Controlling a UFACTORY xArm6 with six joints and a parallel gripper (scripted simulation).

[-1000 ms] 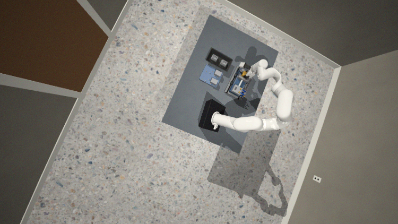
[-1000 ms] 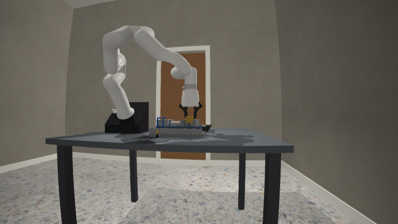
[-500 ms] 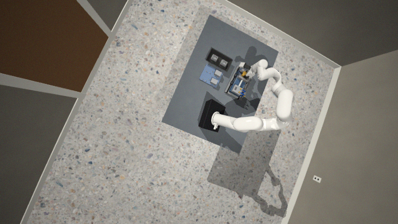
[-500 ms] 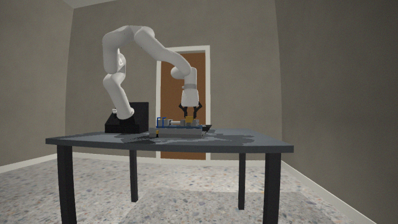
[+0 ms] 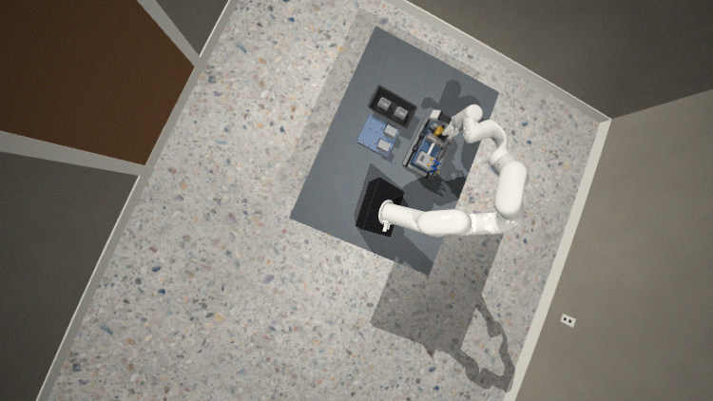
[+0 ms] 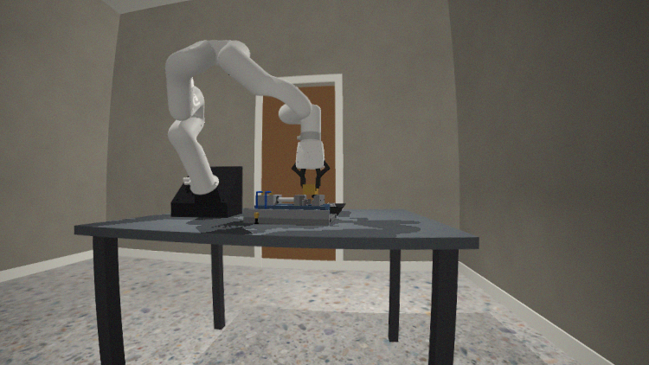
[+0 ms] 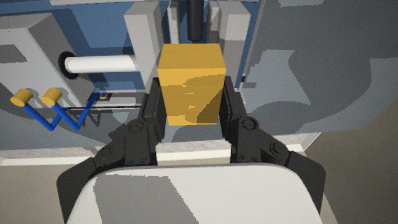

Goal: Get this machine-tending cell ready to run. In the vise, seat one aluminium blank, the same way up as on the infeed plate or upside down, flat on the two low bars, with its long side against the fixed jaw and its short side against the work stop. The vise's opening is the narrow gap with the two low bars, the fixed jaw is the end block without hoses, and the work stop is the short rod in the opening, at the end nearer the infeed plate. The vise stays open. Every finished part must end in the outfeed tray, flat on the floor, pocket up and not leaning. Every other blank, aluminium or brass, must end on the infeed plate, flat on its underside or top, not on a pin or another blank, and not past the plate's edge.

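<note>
Now: the vise 70 mm behind my hand, 20 mm to the left of it and 100 mm below it. From my hand the other things lie so: brass blank 20 mm below.
</note>
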